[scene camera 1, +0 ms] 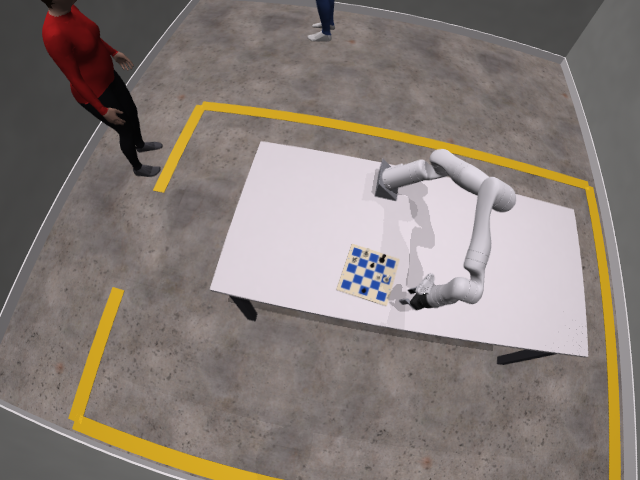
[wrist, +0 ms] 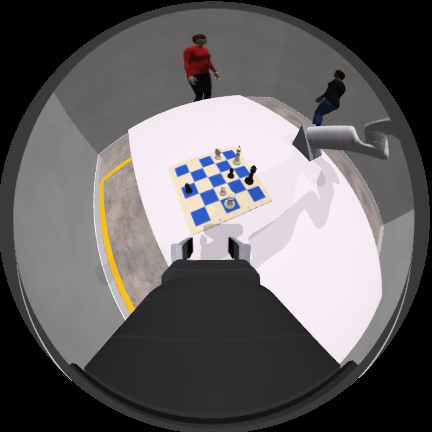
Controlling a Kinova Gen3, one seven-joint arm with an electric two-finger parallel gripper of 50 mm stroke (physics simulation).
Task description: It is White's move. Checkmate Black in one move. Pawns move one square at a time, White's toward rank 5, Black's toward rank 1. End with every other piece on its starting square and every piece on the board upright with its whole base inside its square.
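Places are measured from the arm's base along level axes (x ahead, y left, z up), in centimetres.
Where they show: gripper, fingertip midpoint: (scene camera 1: pixel 405 297) (wrist: pixel 210 244); arm's base, origin of the base link: (scene camera 1: pixel 387 180) (wrist: pixel 311 137).
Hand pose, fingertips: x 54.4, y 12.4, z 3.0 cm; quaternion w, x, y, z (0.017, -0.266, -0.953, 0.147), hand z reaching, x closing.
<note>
Each offset is from my fingertips to the top centre of the thing. Level surfaces: height alone.
The blue and cream board {dy -14.4, dx -10.1, dz -9.3 cm} (scene camera 1: pixel 357 279) (wrist: pixel 208 196) lies on the table. My gripper (scene camera 1: pixel 407 296) (wrist: pixel 210 244) is open and empty, above the table beside the board's rank 1 edge. A white crowned piece, maybe a rook {dy -6.9, dx -8.8, dz -4.0 cm} (scene camera 1: pixel 386 279) (wrist: pixel 230 202), stands on C1, with a white pawn {dy -10.4, dx -9.2, dz -6.1 cm} (scene camera 1: pixel 378 277) (wrist: pixel 223 190) on C2. The black king {dy -9.8, dx -17.2, dz -2.9 cm} (scene camera 1: pixel 382 258) (wrist: pixel 251 176) is on E2, a black pawn {dy -13.6, dx -13.9, dz -6.1 cm} (scene camera 1: pixel 371 265) (wrist: pixel 230 173) on D3, another black pawn {dy -15.5, dx -2.3, dz -6.1 cm} (scene camera 1: pixel 363 290) (wrist: pixel 188 188) on A3. The white king {dy -17.2, dx -18.6, dz -2.9 cm} (scene camera 1: pixel 366 253) (wrist: pixel 237 156) is on E4, the white knight {dy -21.5, dx -14.9, dz -5.3 cm} (scene camera 1: pixel 354 259) (wrist: pixel 217 153) on D5. All look upright.
The white table {dz -9.9 cm} (scene camera 1: pixel 294 206) (wrist: pixel 165 135) bears the board and the arm's base (scene camera 1: pixel 386 186) (wrist: pixel 306 142). The arm arches over the table's right side in the scene view. A person in red (scene camera 1: pixel 77 56) (wrist: pixel 198 61) and a second person (scene camera 1: pixel 325 18) (wrist: pixel 332 95) stand off the table.
</note>
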